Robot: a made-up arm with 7 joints. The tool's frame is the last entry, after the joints. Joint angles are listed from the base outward. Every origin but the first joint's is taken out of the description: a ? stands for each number. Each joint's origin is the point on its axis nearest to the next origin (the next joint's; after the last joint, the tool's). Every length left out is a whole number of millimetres.
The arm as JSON. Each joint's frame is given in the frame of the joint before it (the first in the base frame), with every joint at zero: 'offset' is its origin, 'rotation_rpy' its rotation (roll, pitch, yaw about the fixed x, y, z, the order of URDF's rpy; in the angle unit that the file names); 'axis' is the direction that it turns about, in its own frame. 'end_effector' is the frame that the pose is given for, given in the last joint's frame.
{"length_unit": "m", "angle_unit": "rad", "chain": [
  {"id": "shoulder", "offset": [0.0, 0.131, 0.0], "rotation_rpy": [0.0, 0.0, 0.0], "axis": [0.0, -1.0, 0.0]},
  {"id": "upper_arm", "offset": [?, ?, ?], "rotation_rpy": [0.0, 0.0, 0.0], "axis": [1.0, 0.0, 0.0]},
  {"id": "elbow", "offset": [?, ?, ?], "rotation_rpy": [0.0, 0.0, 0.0], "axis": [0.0, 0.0, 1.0]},
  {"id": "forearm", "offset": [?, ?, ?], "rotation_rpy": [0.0, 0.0, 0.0], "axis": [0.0, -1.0, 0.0]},
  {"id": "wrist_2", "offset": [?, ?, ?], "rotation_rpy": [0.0, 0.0, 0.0], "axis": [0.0, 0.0, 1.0]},
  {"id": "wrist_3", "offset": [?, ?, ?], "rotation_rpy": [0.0, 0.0, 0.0], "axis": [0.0, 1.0, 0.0]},
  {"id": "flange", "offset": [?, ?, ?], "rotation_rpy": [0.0, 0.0, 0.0], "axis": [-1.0, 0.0, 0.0]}
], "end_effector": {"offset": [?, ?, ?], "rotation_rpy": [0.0, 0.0, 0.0]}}
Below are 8 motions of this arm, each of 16 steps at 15 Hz.
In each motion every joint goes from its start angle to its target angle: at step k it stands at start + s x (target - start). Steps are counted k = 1, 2, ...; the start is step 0. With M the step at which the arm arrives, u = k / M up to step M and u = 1 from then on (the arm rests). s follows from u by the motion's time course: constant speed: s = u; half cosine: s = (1 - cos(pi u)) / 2; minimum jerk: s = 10 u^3 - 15 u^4 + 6 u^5.
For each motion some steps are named. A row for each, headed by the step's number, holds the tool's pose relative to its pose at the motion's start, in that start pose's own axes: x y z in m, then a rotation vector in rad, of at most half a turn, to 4 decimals.
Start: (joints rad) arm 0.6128 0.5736 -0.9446 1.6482 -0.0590 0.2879 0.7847
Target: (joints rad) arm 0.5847 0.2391 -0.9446 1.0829 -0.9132 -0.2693 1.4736
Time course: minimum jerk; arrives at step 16
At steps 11, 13, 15, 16:
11: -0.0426 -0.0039 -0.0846 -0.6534 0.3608 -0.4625
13: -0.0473 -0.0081 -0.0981 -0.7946 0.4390 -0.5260
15: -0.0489 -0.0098 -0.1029 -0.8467 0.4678 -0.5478
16: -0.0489 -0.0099 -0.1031 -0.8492 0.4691 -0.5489

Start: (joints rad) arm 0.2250 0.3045 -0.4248 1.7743 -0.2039 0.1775 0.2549
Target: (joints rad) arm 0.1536 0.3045 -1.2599 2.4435 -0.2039 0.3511 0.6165
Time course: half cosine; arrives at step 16
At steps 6, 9, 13, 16:
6: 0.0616 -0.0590 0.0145 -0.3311 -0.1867 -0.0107
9: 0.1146 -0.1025 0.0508 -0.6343 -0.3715 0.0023
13: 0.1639 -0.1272 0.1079 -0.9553 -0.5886 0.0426
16: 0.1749 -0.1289 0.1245 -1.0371 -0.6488 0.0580

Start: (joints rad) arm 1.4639 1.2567 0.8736 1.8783 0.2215 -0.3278 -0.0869
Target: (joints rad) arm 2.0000 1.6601 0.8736 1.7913 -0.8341 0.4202 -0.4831
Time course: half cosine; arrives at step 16
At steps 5, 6, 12, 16:
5: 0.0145 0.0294 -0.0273 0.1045 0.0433 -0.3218
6: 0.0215 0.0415 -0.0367 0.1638 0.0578 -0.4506
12: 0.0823 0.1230 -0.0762 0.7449 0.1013 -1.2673
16: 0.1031 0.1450 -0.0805 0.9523 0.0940 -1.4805

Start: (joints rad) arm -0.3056 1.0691 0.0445 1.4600 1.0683 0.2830 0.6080
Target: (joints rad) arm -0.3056 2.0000 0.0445 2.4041 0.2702 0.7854 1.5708
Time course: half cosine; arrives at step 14
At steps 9, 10, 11, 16:
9: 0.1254 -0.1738 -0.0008 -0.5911 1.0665 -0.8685
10: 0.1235 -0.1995 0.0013 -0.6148 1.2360 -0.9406
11: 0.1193 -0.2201 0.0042 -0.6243 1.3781 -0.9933
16: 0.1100 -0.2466 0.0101 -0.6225 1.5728 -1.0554

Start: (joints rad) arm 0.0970 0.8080 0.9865 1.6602 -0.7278 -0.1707 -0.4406
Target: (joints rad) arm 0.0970 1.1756 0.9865 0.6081 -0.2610 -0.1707 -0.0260
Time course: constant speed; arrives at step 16
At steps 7, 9, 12, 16:
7: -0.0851 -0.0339 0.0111 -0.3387 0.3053 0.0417
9: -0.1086 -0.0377 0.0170 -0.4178 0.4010 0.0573
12: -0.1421 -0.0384 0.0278 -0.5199 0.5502 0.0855
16: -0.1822 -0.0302 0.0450 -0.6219 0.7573 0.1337

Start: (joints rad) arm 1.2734 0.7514 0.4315 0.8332 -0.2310 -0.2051 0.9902
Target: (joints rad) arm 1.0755 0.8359 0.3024 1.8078 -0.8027 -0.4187 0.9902
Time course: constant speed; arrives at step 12
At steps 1, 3, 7, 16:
1: 0.0179 0.0036 0.0027 -0.0060 0.0093 -0.1150
3: 0.0548 0.0056 0.0081 -0.0166 0.0261 -0.3439
7: 0.1285 -0.0105 0.0203 -0.0276 0.0492 -0.7957
16: 0.2098 -0.0637 0.0434 -0.0072 0.0506 -1.3415

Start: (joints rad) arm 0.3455 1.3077 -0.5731 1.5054 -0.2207 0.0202 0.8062
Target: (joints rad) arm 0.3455 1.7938 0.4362 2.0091 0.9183 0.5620 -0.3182
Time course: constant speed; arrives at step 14
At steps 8, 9, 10, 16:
8: 0.0349 0.0783 0.2005 1.0957 -0.1552 0.3937
9: 0.0463 0.0805 0.2249 1.2040 -0.1818 0.4252
10: 0.0592 0.0809 0.2483 1.3045 -0.2096 0.4533
16: 0.1215 0.0650 0.3286 1.6270 -0.3230 0.5291

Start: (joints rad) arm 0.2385 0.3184 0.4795 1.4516 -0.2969 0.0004 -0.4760
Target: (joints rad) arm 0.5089 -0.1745 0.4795 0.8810 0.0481 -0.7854 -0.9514
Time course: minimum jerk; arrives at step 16
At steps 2, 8, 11, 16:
2: -0.0017 -0.0025 0.0013 0.0053 0.0034 0.0147
8: -0.0324 -0.0885 0.0566 0.2177 0.1573 0.4500
11: -0.0259 -0.1515 0.1090 0.4025 0.3194 0.7041
16: -0.0121 -0.1856 0.1430 0.5160 0.4312 0.8248

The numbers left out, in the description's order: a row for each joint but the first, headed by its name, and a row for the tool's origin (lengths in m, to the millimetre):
upper_arm: 0.0 0.0 0.0
elbow: 0.0 0.0 -0.246
forearm: 0.0 0.0 0.0
wrist_2: 0.0 0.0 -0.269
wrist_3: 0.0 0.0 0.0
flange: 0.0 0.0 0.0
tool: 0.0 0.0 0.0

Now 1 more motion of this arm.
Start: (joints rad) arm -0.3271 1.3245 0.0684 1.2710 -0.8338 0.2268 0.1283
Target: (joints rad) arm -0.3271 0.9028 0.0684 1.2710 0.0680 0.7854 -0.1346
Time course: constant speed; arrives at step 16
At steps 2, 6, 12, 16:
2: 0.0116 -0.0125 0.0021 -0.0225 0.0438 0.1598
6: 0.0363 -0.0356 0.0077 -0.1041 0.1487 0.4612
12: 0.0766 -0.0655 0.0195 -0.3196 0.3306 0.8547
16: 0.1052 -0.0817 0.0295 -0.5248 0.4516 1.0682

